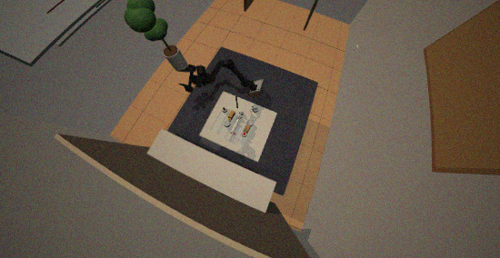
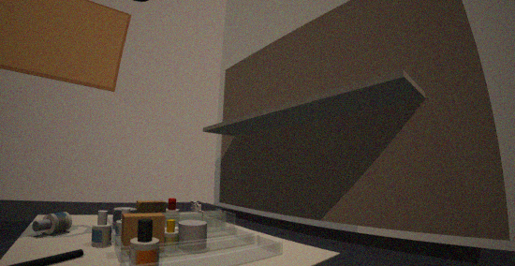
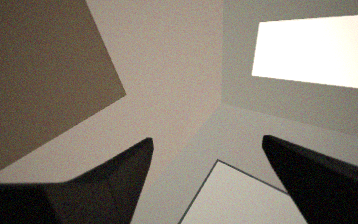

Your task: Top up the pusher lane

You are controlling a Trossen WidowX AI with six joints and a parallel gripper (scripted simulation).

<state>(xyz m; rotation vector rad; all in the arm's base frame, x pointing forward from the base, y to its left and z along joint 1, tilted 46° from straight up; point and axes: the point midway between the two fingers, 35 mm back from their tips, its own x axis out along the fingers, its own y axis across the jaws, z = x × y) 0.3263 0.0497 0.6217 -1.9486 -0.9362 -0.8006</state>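
Right now my gripper tip is 58 cm above the black rod, 29 cm to the right of it and 19 cm past it. From my gripper tip the other things lie so: wall shelf (48 cm ahead, 35 cm to the left, 22 cm below).
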